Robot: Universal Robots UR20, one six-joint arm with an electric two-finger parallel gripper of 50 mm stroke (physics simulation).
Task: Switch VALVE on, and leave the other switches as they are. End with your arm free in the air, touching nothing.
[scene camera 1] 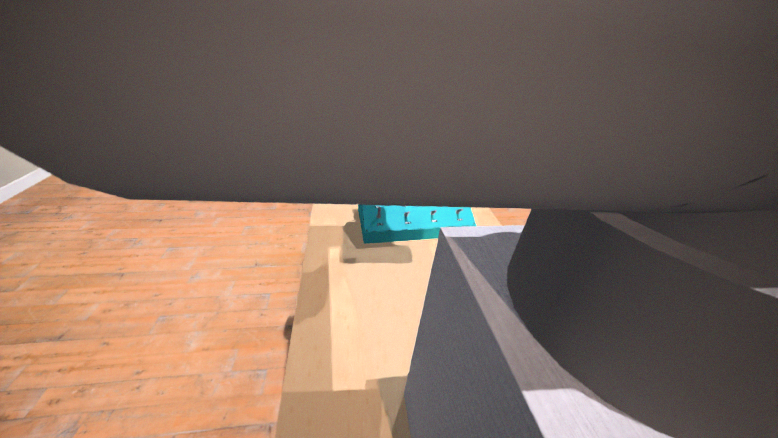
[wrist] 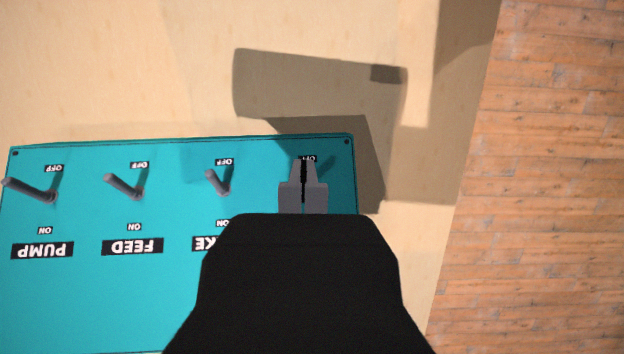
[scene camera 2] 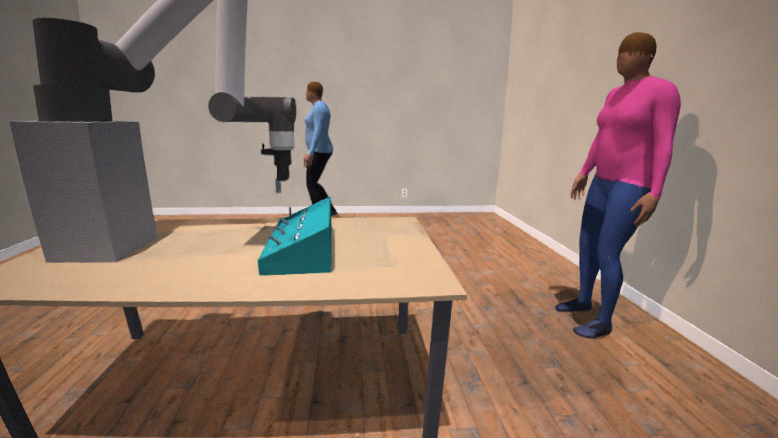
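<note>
The teal switch panel slopes up away from the robot's base. My gripper is shut and empty, in the air above the panel's VALVE end, apart from the levers. The far lever, at that end, stands nearly upright, unlike the others; in the wrist view my gripper hides it and its name label. The PUMP lever, the FEED lever and the lever with the partly hidden label "KE" lean toward their OFF side.
The panel stands on a wooden table. The grey robot pedestal stands on the table at the left in scene camera 2. A person in pink stands to the right, and a person in blue stands behind the table.
</note>
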